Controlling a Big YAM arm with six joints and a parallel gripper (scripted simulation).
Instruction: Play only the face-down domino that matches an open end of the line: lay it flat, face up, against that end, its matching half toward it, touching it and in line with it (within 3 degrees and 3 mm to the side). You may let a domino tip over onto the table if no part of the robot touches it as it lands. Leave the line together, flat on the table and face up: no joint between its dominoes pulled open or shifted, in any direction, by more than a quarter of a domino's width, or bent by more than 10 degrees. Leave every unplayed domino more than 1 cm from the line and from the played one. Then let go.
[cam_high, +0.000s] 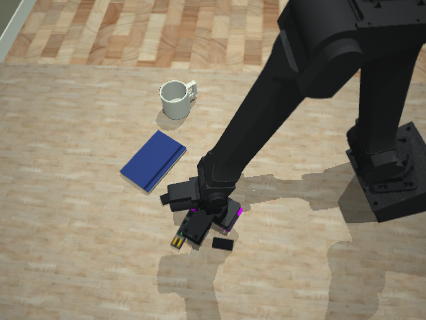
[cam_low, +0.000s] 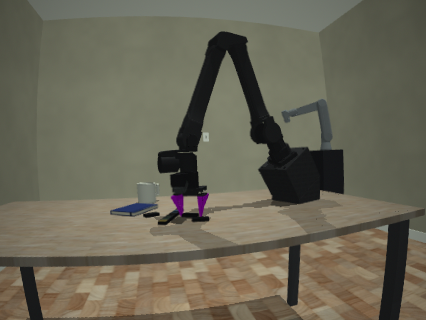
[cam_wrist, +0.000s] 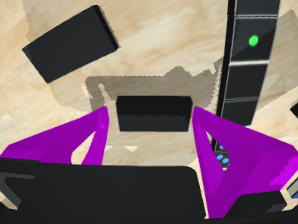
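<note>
Right now my hand is right at the black domino. From my hand the other things lie so: white mug: 340 mm to the right, 170 mm ahead, 30 mm above; then blue book: 210 mm ahead, 140 mm to the right.
</note>
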